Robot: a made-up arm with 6 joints. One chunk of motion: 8 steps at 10 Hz.
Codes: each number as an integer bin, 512 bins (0 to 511) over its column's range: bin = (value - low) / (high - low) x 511, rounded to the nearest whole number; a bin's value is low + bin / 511 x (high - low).
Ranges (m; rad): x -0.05..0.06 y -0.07..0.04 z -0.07..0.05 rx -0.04..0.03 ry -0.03..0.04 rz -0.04..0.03
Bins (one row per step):
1: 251 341 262 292 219 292
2: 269 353 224 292 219 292
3: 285 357 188 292 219 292
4: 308 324 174 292 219 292
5: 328 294 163 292 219 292
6: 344 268 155 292 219 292
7: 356 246 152 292 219 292
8: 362 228 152 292 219 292
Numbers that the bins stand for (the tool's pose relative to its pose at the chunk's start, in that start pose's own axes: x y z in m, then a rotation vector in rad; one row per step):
1: 0.0040 0.0034 -0.0085 0.0000 0.0000 0.0000
2: 0.0079 0.0060 -0.0174 0.0000 0.0000 0.0000
3: 0.0114 0.0068 -0.0259 0.0000 0.0000 0.0000
4: 0.0163 -0.0003 -0.0291 0.0000 0.0000 0.0000
5: 0.0206 -0.0067 -0.0317 0.0000 0.0000 0.0000
6: 0.0241 -0.0123 -0.0336 0.0000 0.0000 0.0000
7: 0.0266 -0.0170 -0.0343 0.0000 0.0000 0.0000
8: 0.0279 -0.0209 -0.0343 0.0000 0.0000 0.0000

